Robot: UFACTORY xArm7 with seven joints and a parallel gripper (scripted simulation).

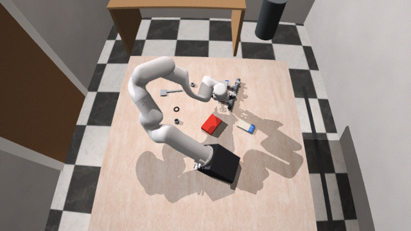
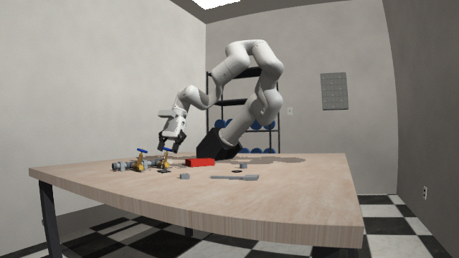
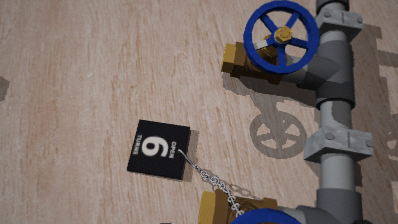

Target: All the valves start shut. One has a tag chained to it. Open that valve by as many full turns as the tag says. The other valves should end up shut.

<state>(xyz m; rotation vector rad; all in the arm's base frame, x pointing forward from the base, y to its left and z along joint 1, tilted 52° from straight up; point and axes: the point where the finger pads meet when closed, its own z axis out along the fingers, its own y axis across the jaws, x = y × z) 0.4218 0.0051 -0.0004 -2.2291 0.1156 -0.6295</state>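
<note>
The black tag lies 7 cm ahead of my hand, 6 cm to the left of it and 8 cm below it. Round my hand: red block: 17 cm behind, 2 cm to the left, 7 cm below; then white box: 12 cm behind, 20 cm to the right, 8 cm below; then grey flat tool: 39 cm to the left, 8 cm below.
</note>
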